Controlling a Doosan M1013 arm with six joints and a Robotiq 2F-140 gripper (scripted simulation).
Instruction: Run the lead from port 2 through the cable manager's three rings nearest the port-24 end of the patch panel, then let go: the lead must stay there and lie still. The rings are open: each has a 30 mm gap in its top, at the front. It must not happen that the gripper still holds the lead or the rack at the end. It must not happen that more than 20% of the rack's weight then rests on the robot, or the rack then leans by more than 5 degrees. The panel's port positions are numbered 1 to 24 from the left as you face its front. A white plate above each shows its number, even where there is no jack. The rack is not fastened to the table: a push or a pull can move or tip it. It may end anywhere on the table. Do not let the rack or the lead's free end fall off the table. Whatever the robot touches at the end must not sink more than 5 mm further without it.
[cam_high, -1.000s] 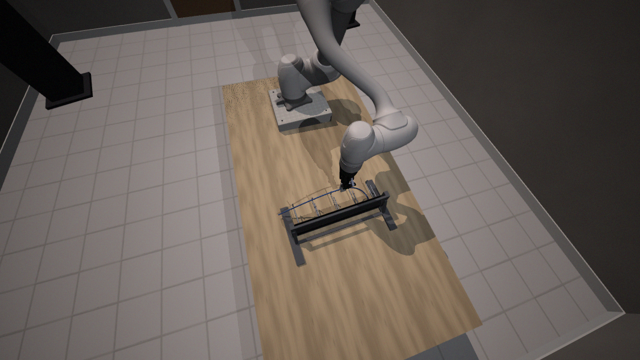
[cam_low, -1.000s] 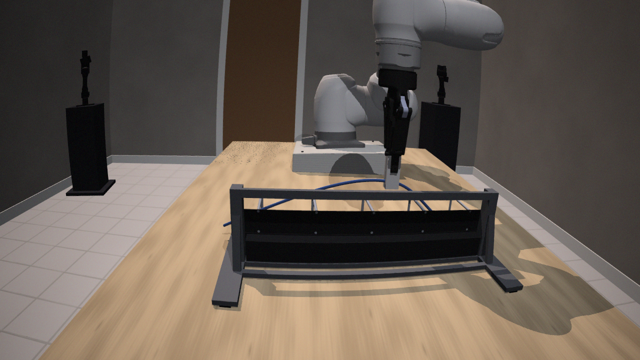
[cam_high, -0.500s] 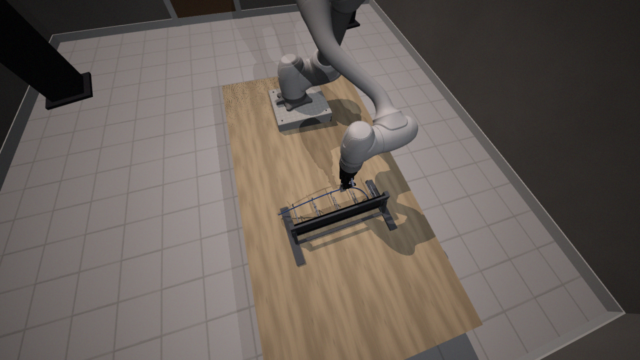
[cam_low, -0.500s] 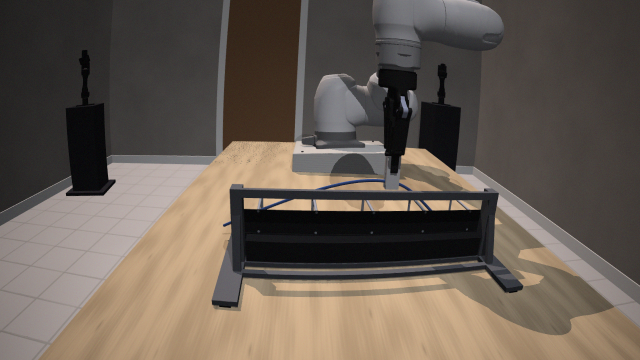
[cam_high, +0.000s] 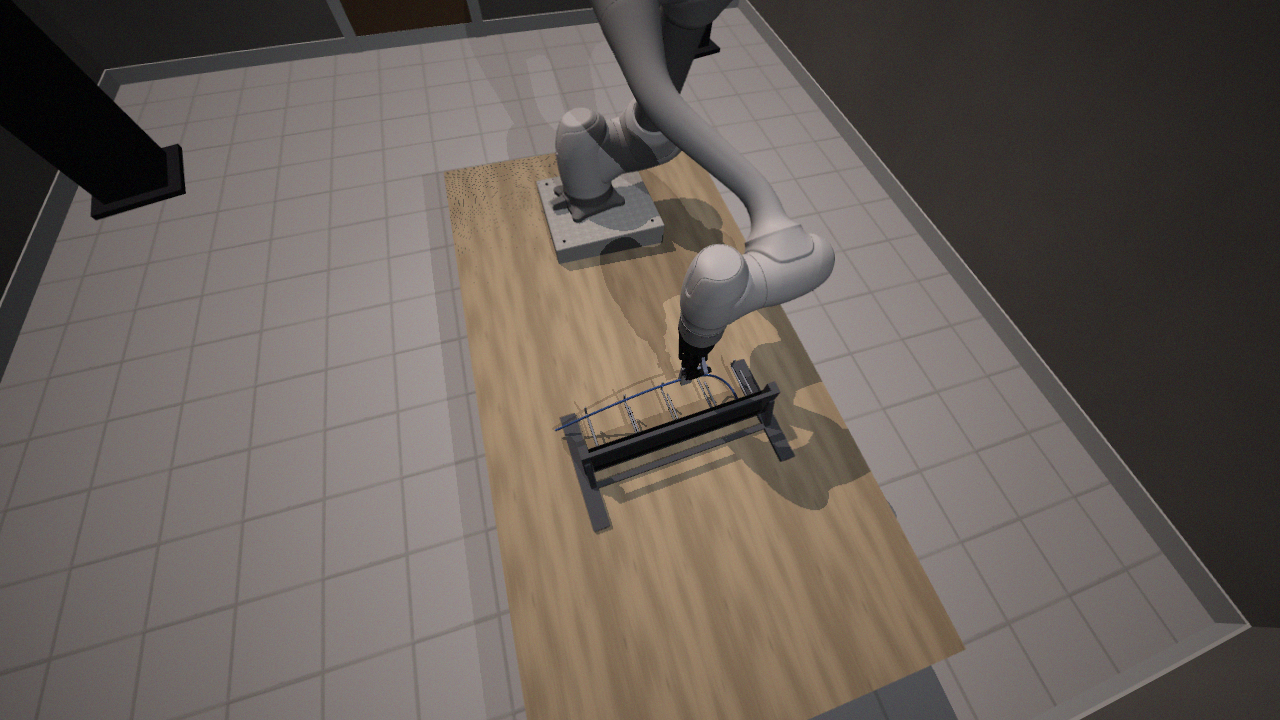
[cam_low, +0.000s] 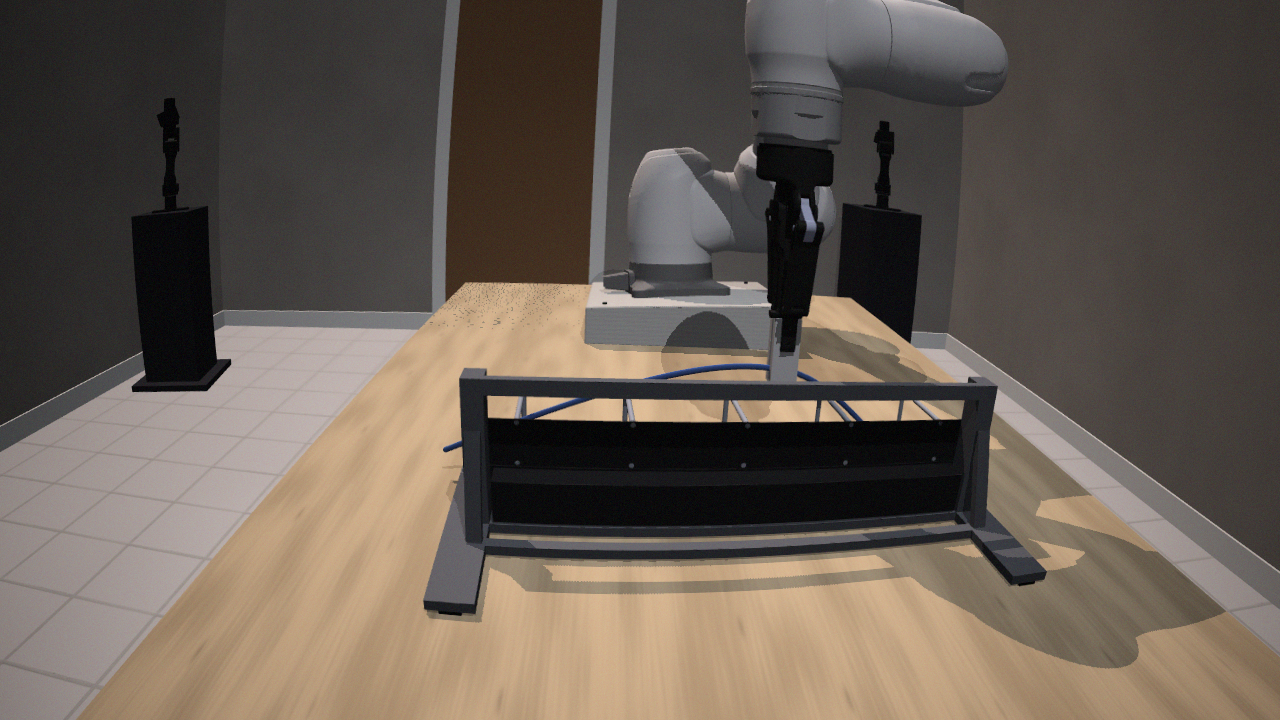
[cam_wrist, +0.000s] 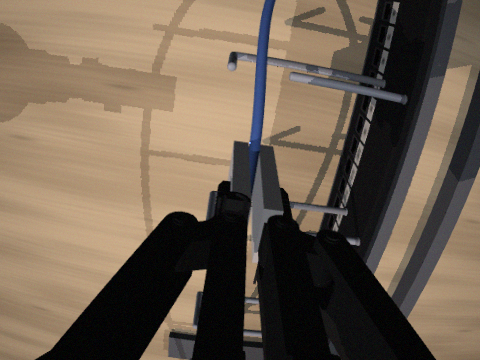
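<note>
Now: hand 9 cm short of the dark rack, 7 cm above it and 6 cm to the left of it.
</note>
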